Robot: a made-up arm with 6 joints.
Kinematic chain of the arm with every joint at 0, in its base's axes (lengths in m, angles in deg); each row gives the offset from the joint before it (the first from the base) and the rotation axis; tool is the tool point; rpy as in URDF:
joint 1: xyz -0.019 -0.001 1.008 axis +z
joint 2: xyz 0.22 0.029 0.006 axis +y
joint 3: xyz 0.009 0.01 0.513 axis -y
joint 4: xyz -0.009 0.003 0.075 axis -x
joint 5: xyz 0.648 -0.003 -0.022 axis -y
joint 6: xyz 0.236 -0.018 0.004 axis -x
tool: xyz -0.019 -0.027 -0.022 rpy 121 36.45 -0.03
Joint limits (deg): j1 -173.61..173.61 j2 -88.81..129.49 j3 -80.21..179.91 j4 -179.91..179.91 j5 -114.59..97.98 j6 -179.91..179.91
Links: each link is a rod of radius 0.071 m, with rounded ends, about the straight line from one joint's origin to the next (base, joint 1, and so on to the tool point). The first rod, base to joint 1, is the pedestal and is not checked.
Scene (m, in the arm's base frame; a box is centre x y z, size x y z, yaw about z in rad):
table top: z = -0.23
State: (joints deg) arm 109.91 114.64 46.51 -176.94 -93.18 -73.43
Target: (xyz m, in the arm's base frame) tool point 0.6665 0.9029 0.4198
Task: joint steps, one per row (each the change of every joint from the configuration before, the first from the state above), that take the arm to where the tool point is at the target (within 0.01 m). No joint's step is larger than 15 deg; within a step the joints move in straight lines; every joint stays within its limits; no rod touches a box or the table.
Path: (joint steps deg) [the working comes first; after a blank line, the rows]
Joints at the target: 50.32 110.33 38.84 -179.91 -114.14 -73.94
Straight joint move there: clear.

1: -14.90 -1.08 -1.92 -0.74 -5.24 -0.13
2: -14.90 -1.08 -1.92 -0.74 -5.24 -0.12
3: -14.90 -1.07 -1.91 -0.75 -5.24 -0.13
4: -14.89 -1.08 -1.92 -0.74 -5.24 -0.13

